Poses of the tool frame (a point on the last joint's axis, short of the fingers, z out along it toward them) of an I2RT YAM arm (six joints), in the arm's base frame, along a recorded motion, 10 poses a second.
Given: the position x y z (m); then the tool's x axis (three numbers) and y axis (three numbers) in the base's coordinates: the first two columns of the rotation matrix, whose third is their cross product.
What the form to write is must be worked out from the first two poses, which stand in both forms.
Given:
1: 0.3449, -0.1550, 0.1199, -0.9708, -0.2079, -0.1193, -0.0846, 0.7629, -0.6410
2: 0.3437, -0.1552, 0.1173, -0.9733, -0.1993, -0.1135, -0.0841, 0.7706, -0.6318
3: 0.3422, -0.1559, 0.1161, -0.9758, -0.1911, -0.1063, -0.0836, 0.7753, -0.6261
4: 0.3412, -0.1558, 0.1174, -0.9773, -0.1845, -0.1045, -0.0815, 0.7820, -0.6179
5: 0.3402, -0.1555, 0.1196, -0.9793, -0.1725, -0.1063, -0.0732, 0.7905, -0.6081
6: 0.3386, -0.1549, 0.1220, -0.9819, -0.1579, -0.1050, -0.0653, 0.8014, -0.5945
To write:
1:
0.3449, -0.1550, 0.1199
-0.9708, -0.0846, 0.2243
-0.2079, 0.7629, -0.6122
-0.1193, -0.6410, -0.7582

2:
0.3437, -0.1552, 0.1173
-0.9733, -0.0841, 0.2134
-0.1993, 0.7706, -0.6054
-0.1135, -0.6318, -0.7668

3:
0.3422, -0.1559, 0.1161
-0.9758, -0.0836, 0.2021
-0.1911, 0.7753, -0.6021
-0.1063, -0.6261, -0.7725

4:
0.3412, -0.1558, 0.1174
-0.9773, -0.0815, 0.1957
-0.1845, 0.7820, -0.5954
-0.1045, -0.6179, -0.7793

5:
0.3402, -0.1555, 0.1196
-0.9793, -0.0732, 0.1889
-0.1725, 0.7905, -0.5877
-0.1063, -0.6081, -0.7868

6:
0.3386, -0.1549, 0.1220
-0.9819, -0.0653, 0.1780
-0.1579, 0.8014, -0.5769
-0.1050, -0.5945, -0.7972

